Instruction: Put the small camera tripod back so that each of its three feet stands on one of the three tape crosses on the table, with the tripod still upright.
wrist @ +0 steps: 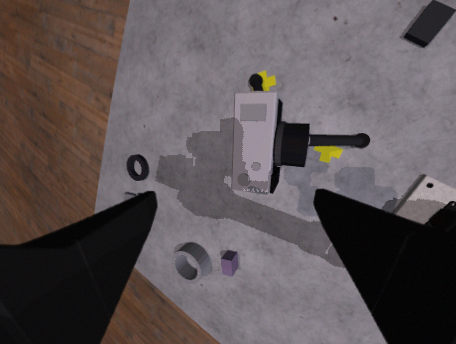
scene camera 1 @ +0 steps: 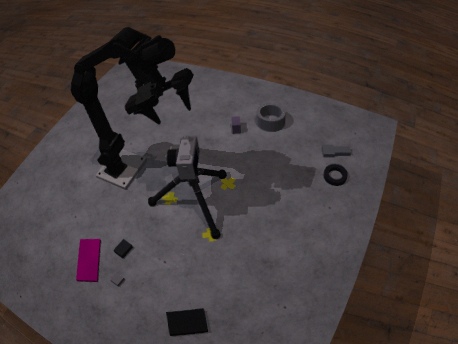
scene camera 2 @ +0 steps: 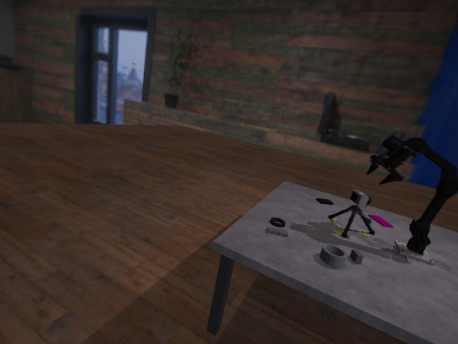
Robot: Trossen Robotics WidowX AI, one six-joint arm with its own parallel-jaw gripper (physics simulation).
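Frame: origin at the arm's base, x left, y ahead, z down, level; centimetres.
Where they show: gripper, between the fingertips: (wrist: 236, 197) (scene camera 1: 174, 116) (scene camera 2: 373, 179); arm's base, origin of its link: (wrist: 453, 226) (scene camera 1: 115, 168) (scene camera 2: 414, 250).
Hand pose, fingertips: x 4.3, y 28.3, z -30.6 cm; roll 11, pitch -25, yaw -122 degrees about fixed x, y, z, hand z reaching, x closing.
Things, the pixels of their top centre, and the offset from my fingertips. Level surfaces: height alone.
- yellow cross, centre of its top: (wrist: 328, 149) (scene camera 1: 169, 198) dz +31.8, dx -3.5, dy -5.0 cm
- third cross, centre of its top: (wrist: 263, 83) (scene camera 1: 211, 234) dz +31.8, dx -7.7, dy +13.1 cm
- table, height of its surface: dz +31.9 cm
- grey ring-shaped bowl, centre of its top: (wrist: 185, 267) (scene camera 1: 271, 111) (scene camera 2: 334, 250) dz +27.1, dx +41.6, dy +4.5 cm
- purple block, centre of its top: (wrist: 226, 267) (scene camera 1: 235, 120) (scene camera 2: 357, 252) dz +27.9, dx +32.2, dy -3.9 cm
- black ring, centre of its top: (scene camera 1: 336, 173) (wrist: 135, 168) (scene camera 2: 278, 221) dz +30.4, dx +30.1, dy +34.9 cm
- grey bar, centre of its top: (scene camera 1: 337, 149) (scene camera 2: 277, 230) dz +30.4, dx +40.2, dy +31.1 cm
- magenta slab, centre of its top: (scene camera 1: 88, 259) (scene camera 2: 380, 220) dz +31.1, dx -36.6, dy -12.2 cm
- black slab, centre of its top: (scene camera 1: 186, 321) dz +30.4, dx -35.3, dy +24.2 cm
The small tripod (scene camera 1: 204, 210) (scene camera 2: 351, 221) (wrist: 337, 140) stands upright with a grey camera (scene camera 1: 188, 159) (scene camera 2: 360, 198) (wrist: 255, 140) on top. In scene camera 1, its left foot (scene camera 1: 152, 201) is left of a yellow cross (scene camera 1: 170, 198), its back foot (scene camera 1: 222, 174) is just behind another cross (scene camera 1: 228, 183), and its front foot (scene camera 1: 215, 233) overlaps the right edge of the third cross (scene camera 1: 208, 234). In the wrist view the back foot and its cross are hidden. My gripper (scene camera 1: 174, 116) (scene camera 2: 375, 178) (wrist: 236, 197) is open and empty, above the camera and to its side.
On the table (scene camera 1: 280, 300) (scene camera 2: 300, 280) are a grey ring-shaped bowl (scene camera 1: 270, 123), a purple block (scene camera 1: 236, 125), a black ring (scene camera 1: 335, 182), a grey bar (scene camera 1: 336, 150), a magenta slab (scene camera 1: 88, 260), a black slab (scene camera 1: 187, 321) and two small dark blocks (scene camera 1: 123, 248) (scene camera 1: 117, 280).
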